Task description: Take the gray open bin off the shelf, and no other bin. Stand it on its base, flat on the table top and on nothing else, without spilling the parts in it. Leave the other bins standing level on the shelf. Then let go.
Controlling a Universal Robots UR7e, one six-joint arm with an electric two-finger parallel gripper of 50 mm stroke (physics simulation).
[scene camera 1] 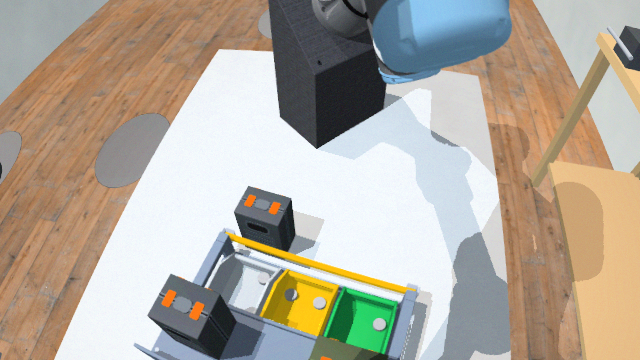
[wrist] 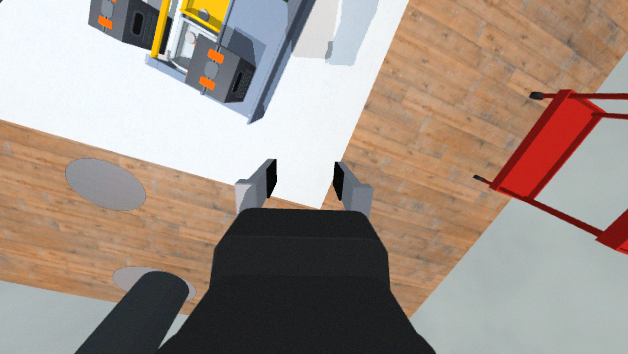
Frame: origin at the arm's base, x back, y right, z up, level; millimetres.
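Where they show: gripper, fingertip midpoint: (wrist: 305,172); arm's base, origin of the base link: (scene camera 1: 341,5).
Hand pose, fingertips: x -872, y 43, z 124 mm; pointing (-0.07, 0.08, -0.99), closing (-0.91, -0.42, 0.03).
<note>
Things, the pixels of their top centre, and the offset from my fingertips. "*": a spot on its surface instead.
- gray open bin, middle of its top: (scene camera 1: 234,289) (wrist: 200,54) dx +279, dy -29, dz -357 mm
- round gray part, middle of its top: (scene camera 1: 263,277) (wrist: 189,37) dx +343, dy -50, dz -419 mm
- yellow bin, middle of its top: (scene camera 1: 294,309) dx +280, dy -141, dz -357 mm
- green bin, middle of its top: (scene camera 1: 359,329) dx +279, dy -253, dz -357 mm
- yellow rail, middle of its top: (scene camera 1: 315,263) dx +382, dy -143, dz -373 mm
- shelf's end, surface spot: (scene camera 1: 192,312) (wrist: 217,60) * dx +182, dy -40, dz -215 mm
- olive case, surface spot: (scene camera 1: 345,350) * dx +208, dy -245, dz -241 mm
The gray open bin (scene camera 1: 250,289) (wrist: 184,51) sits at one end of the shelf (scene camera 1: 212,257) (wrist: 260,25), with a round gray part (scene camera 1: 263,278) (wrist: 190,37) in it. Beside it are the yellow bin (scene camera 1: 305,307) (wrist: 192,4) with two round parts and the green bin (scene camera 1: 364,304) with one. A yellow rail (scene camera 1: 320,261) (wrist: 162,30) runs along the shelf. In the wrist view my gripper (wrist: 305,172) is open and empty, off to the side of the shelf and apart from the bins. The gripper's fingers do not show in the scene view.
Dark cases with orange latches stand by the rail (scene camera 1: 262,205) (wrist: 115,20) and at the shelf's end (scene camera 1: 192,312) (wrist: 217,70), the latter partly hiding the gray bin in the wrist view. An olive case (scene camera 1: 345,350), a black pedestal (scene camera 1: 330,95) and a red frame (wrist: 545,145) also show.
</note>
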